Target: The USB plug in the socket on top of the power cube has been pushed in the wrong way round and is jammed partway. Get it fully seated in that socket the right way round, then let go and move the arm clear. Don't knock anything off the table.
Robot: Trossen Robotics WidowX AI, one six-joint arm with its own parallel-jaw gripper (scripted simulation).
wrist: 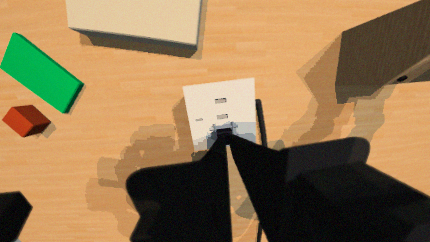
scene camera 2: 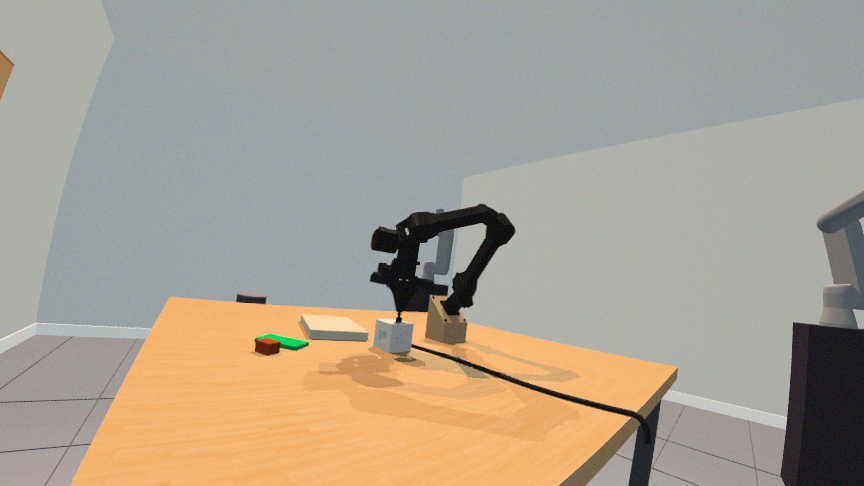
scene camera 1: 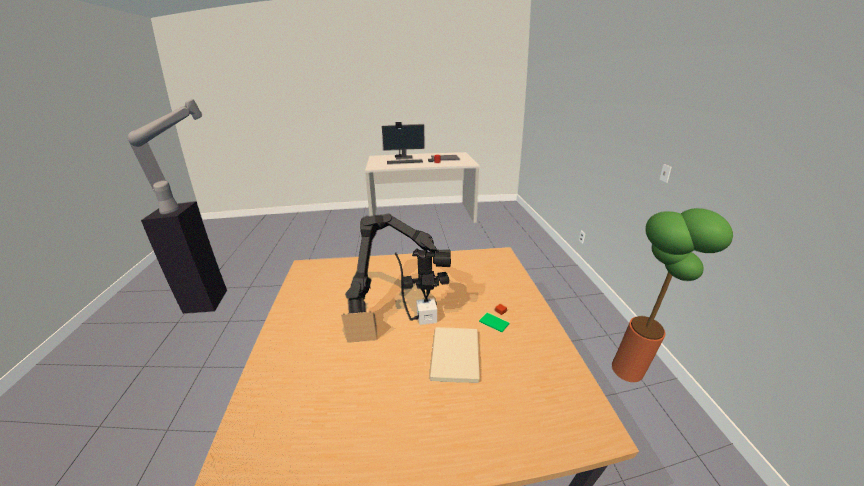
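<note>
There's my gripper, which you can see from scene camera 1 and in the wrist view too, and I can see a beige slab and a red block.
</note>
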